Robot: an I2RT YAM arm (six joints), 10 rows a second.
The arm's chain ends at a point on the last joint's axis. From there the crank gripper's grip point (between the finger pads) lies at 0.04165 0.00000 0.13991 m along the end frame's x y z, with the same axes.
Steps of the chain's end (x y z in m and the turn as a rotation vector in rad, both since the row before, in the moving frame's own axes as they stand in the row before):
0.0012 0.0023 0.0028 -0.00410 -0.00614 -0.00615
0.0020 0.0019 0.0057 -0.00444 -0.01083 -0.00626
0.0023 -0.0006 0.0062 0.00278 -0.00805 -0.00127
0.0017 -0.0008 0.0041 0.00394 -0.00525 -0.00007
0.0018 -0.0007 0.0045 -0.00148 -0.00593 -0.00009
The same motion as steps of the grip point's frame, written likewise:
0.0003 0.0026 0.0031 -0.00410 -0.00614 -0.00615
0.0005 0.0023 0.0061 -0.00444 -0.01083 -0.00626
0.0012 -0.0010 0.0065 0.00278 -0.00805 -0.00127
0.0010 -0.0014 0.0043 0.00394 -0.00525 -0.00007
0.0010 -0.0005 0.0047 -0.00148 -0.00593 -0.00009

